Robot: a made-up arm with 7 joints.
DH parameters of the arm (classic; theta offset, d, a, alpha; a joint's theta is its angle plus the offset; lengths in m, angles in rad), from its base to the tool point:
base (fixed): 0.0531 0 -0.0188 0
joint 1: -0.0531 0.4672 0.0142 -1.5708
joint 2: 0 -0.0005 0.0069 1.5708
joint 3: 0 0.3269 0.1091 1.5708
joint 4: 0 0.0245 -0.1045 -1.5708
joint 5: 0 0.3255 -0.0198 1.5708
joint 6: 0 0.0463 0.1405 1.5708
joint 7: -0.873 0 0.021 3.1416
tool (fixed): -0.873 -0.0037 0 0
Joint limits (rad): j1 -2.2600..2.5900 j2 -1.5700..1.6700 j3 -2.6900..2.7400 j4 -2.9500..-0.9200 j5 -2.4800..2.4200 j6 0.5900..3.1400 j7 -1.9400..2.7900
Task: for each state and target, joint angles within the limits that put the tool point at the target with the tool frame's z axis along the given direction. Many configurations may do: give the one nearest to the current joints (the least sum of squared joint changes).
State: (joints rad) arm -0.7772 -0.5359 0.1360 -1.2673 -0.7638 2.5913 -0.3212
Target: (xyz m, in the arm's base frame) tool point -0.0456 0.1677 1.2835 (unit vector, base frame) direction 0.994 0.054 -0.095
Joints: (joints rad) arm -1.7898 -0.6983 -0.2207 -0.9200 -1.1769 1.8897 -0.0956
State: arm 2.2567 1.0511 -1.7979 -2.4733 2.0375 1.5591 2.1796
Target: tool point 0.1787 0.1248 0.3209 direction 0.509 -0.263 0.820
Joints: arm 2.3712 1.1207 -1.1346 -2.9306 1.8611 1.4917 2.1799
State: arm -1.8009 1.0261 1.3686 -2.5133 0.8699 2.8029 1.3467
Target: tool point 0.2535 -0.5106 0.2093 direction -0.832 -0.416 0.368
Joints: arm -1.8445 1.1683 1.1343 -2.1738 0.7615 2.8381 1.3279
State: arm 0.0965 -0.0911 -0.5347 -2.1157 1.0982 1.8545 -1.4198
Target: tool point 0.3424 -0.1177 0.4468 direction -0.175 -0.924 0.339
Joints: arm 0.2860 -0.1200 -0.3797 -2.7658 1.4642 1.9587 -1.4703
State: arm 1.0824 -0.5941 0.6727 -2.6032 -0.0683 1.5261 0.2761
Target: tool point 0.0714 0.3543 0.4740 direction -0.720 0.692 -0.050
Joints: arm 0.8865 -0.4066 0.6796 -2.9430 -0.8580 1.3609 0.3177
